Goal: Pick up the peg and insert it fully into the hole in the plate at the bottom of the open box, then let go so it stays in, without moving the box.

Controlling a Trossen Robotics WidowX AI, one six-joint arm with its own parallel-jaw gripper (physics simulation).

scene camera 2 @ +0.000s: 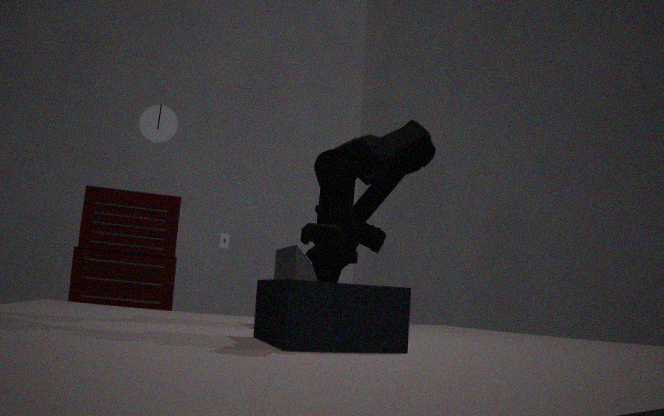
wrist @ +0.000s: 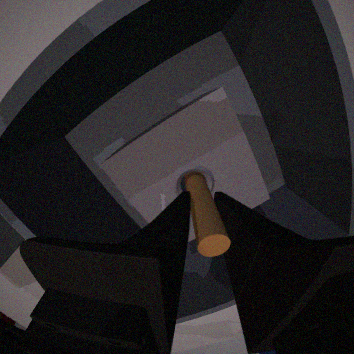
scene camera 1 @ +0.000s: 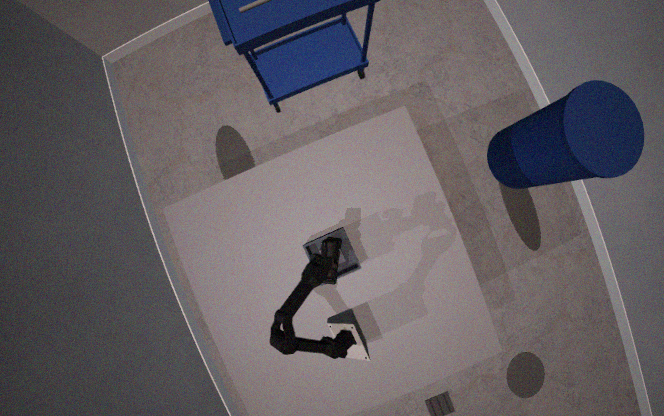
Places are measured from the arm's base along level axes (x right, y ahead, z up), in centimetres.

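Where they show: gripper, between the fingertips: [wrist: 201, 198]; arm's base, origin of its link: [scene camera 2: 307, 268] [scene camera 1: 348, 336].
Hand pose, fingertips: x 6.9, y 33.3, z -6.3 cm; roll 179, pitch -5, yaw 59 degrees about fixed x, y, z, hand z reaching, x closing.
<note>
Each offset is from my fingertips to the top centre of the thing. "*": to the spot under its first point.
The open dark box {dy -0.1, dx -0.3, dz +2.3 cm} [scene camera 1: 352, 254] [scene camera 2: 345, 320] [wrist: 295, 125] stands upright on the table. A light plate {dy -0.1, dx -0.3, dz -1.4 cm} [wrist: 170, 137] lies at its bottom, with a round hole {* dy -1.0, dx +0.2, dz -3.3 cm} [wrist: 183, 183]. My gripper [scene camera 2: 328, 280] [wrist: 201, 198] is shut on the orange-brown peg {dy -0.1, dx +0.0, dz +3.6 cm} [wrist: 206, 217] and points down into the box. In the wrist view the peg's far end overlaps the hole and its near end sticks up between the fingers. Whether the far end is inside the hole or just above it, I cannot tell. The box wall hides the fingertips and peg in scene camera 2; the arm covers them in scene camera 1.
The arm's base stands on a white-topped mount [scene camera 1: 357, 351] beside the box; a grey block [scene camera 2: 295, 264] shows behind the box. Box walls rise around the fingers. A blue cart [scene camera 1: 312, 62], a blue barrel [scene camera 1: 602, 130] and a red cabinet [scene camera 2: 125, 250] stand beyond the table.
</note>
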